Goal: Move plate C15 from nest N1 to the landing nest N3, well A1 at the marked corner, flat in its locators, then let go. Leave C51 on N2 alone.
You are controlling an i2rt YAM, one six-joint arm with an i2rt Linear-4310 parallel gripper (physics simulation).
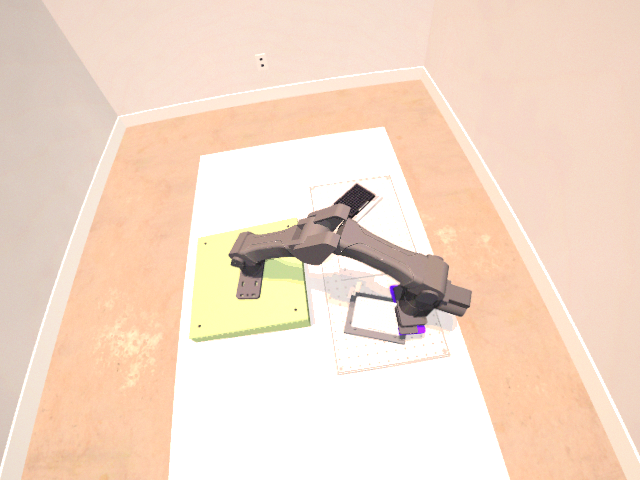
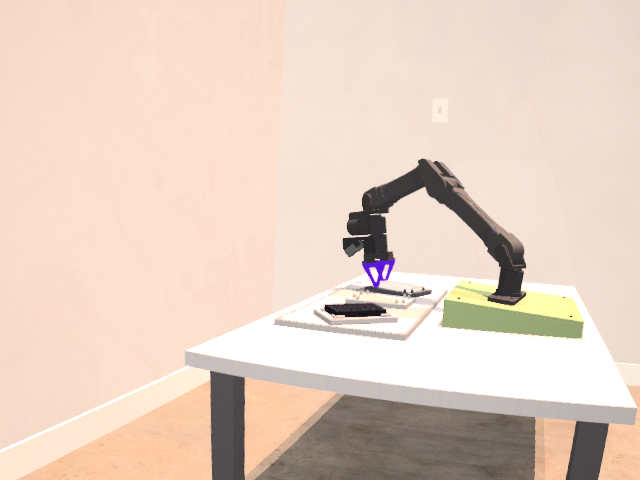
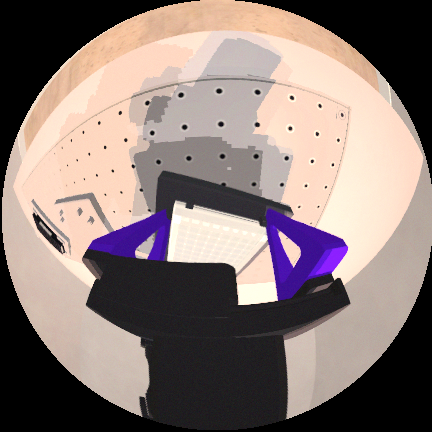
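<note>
A white plate, which I take for C15 though no label is legible, lies in a dark nest. My gripper is low over the dark nest, its purple fingers wide apart at opposite edges of the plate and shut on it. The plate looks level. A white nest in the middle holds no plate. A black plate sits in another white nest. The well A1 marks are not legible.
The nests stand on a perforated white board on the white table. The arm's base stands on a green block beside the board. The arm passes above the middle of the board.
</note>
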